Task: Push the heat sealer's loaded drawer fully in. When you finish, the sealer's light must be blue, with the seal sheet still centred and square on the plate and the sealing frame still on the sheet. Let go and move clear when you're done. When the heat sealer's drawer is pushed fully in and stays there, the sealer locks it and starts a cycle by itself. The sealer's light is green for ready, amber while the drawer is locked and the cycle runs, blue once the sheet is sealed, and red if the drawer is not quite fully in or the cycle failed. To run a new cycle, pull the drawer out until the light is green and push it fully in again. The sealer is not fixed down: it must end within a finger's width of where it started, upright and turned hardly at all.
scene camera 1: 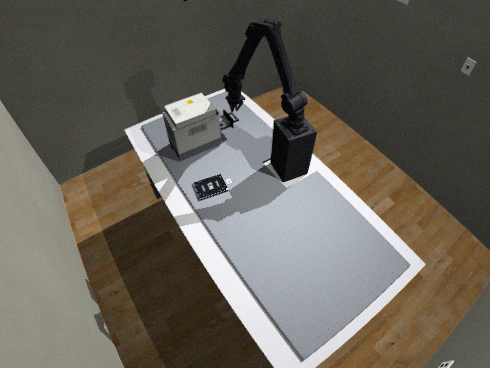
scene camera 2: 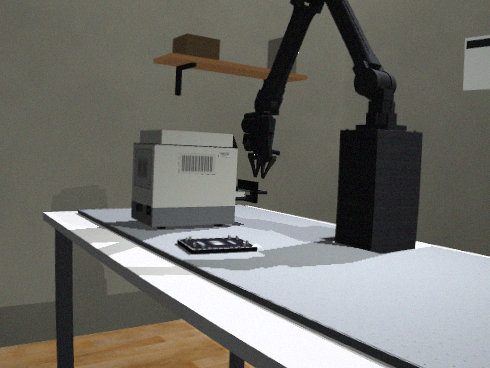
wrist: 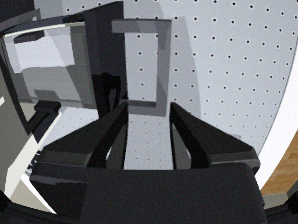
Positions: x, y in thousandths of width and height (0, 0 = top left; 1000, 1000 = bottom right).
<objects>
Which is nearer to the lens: the sealing frame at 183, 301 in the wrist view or the heat sealer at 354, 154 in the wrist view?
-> The heat sealer.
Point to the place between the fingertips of my gripper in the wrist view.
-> At 498, 489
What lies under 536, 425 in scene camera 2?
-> My gripper.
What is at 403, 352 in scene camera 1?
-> A heat sealer.
</objects>
